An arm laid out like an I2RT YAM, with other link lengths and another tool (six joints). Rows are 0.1 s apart.
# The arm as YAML. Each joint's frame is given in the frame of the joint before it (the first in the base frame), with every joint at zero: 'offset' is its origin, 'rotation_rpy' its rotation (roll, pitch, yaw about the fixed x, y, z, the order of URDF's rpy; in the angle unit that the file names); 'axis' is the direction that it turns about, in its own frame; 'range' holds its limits. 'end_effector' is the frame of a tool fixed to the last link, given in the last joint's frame.
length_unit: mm
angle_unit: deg
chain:
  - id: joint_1
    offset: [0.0, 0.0, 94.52]
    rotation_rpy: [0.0, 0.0, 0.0]
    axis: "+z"
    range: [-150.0, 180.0]
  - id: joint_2
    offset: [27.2, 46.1, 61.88]
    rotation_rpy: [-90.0, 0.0, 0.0]
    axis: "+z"
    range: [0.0, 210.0]
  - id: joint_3
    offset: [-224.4, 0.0, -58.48]
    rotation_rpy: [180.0, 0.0, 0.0]
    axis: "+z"
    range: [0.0, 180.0]
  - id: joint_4
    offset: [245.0, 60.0, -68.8]
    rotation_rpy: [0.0, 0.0, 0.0]
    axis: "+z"
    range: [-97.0, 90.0]
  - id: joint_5
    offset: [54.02, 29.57, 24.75]
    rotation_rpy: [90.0, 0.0, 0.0]
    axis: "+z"
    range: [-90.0, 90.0]
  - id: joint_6
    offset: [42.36, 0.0, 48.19]
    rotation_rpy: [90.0, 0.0, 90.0]
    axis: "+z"
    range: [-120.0, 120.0]
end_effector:
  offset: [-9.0, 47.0, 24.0]
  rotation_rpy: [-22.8, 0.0, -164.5]
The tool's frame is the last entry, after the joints.
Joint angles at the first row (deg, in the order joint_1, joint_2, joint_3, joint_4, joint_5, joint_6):
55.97, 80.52, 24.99, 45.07, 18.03, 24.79
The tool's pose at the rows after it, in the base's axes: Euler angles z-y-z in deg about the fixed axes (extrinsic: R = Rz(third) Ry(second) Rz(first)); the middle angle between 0 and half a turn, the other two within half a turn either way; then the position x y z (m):
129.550 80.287 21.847 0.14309 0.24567 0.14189
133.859 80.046 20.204 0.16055 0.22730 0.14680
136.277 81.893 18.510 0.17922 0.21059 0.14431
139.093 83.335 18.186 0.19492 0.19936 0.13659
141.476 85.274 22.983 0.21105 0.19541 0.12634
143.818 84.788 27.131 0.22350 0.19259 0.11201
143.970 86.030 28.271 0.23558 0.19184 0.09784
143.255 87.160 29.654 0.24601 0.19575 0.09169
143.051 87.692 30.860 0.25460 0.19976 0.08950
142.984 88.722 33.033 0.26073 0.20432 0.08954
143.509 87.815 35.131 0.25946 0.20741 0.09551
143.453 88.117 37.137 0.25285 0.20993 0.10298
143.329 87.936 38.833 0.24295 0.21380 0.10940
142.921 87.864 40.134 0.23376 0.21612 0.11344
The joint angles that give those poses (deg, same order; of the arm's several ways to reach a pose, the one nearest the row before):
51.19, 74.48, 22.42, 43.80, 14.77, 25.95
43.82, 71.48, 20.44, 44.33, 7.88, 28.82
36.76, 72.04, 20.26, 44.01, 1.81, 30.98
31.16, 76.02, 20.50, 47.16, -4.19, 33.23
26.47, 83.74, 23.52, 50.44, -14.21, 34.31
23.27, 92.38, 25.57, 57.87, -22.04, 35.44
21.82, 99.12, 28.57, 60.18, -24.61, 35.01
21.71, 102.92, 32.21, 58.79, -25.87, 33.78
21.71, 105.37, 35.25, 57.44, -26.98, 33.18
21.88, 106.92, 38.29, 54.57, -28.87, 32.39
22.21, 106.12, 38.71, 54.28, -30.77, 32.69
22.99, 103.62, 38.34, 51.63, -31.93, 32.22
24.35, 100.97, 37.16, 50.27, -32.24, 32.04
25.51, 98.69, 35.89, 49.18, -32.27, 31.57

